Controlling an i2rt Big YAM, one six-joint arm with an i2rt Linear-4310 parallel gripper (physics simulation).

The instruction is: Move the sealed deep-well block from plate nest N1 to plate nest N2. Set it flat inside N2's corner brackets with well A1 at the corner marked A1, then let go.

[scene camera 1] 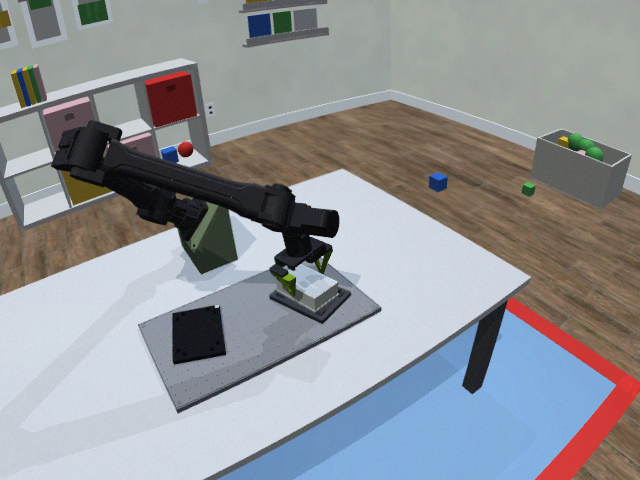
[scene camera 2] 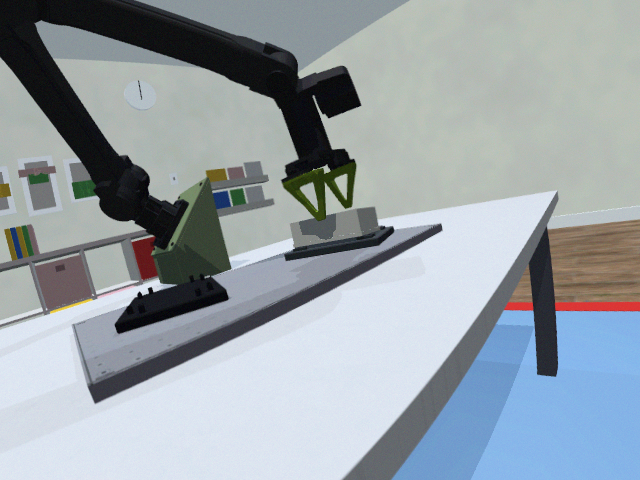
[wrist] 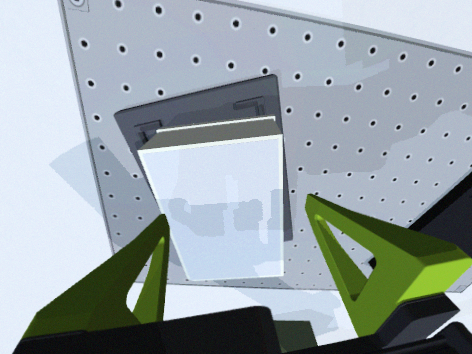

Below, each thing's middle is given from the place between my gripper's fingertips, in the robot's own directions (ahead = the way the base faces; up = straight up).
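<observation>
The white block (scene camera 1: 314, 290) is where I measure from, and my hand is 2 cm above it. My hand is also 2 cm past the block.
</observation>
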